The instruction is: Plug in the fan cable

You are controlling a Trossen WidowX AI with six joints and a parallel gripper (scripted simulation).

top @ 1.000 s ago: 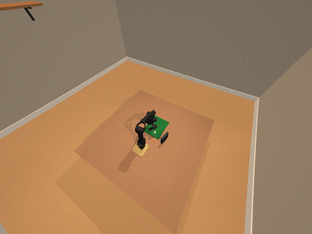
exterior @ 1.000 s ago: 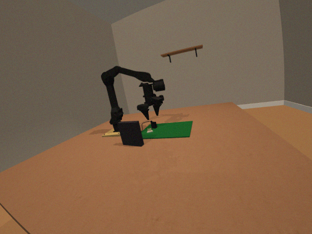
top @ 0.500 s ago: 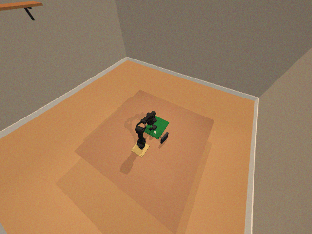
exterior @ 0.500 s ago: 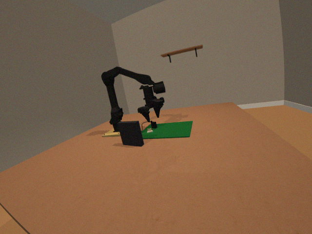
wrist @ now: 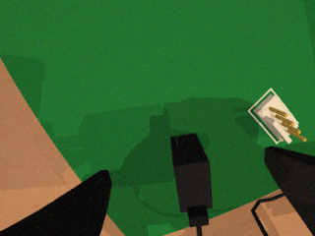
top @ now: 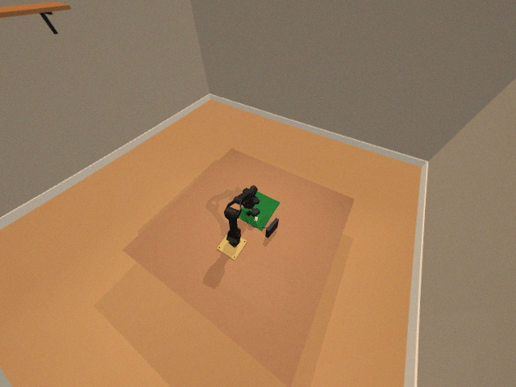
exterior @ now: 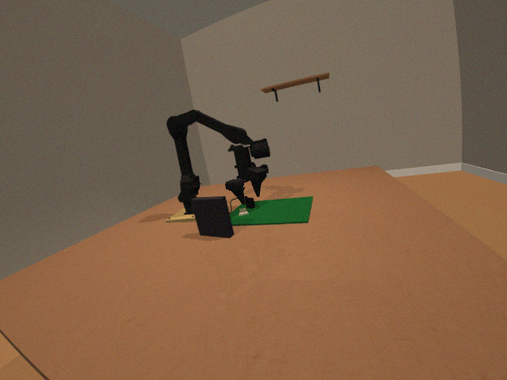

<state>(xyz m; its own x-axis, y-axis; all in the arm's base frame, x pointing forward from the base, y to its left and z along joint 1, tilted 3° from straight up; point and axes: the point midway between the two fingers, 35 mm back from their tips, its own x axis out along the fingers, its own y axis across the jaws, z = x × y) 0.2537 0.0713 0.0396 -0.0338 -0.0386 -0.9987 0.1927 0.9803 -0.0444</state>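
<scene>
Right now the dark fan plug is 1 cm behind my gripper tip and 1 cm below it. Also, from my gripper tip: white fan header (7 cm to the right, 3 cm below); green board (8 cm ahead, 3 cm to the right, 5 cm below); black fan (1 cm behind, 22 cm to the right, 3 cm above).
</scene>
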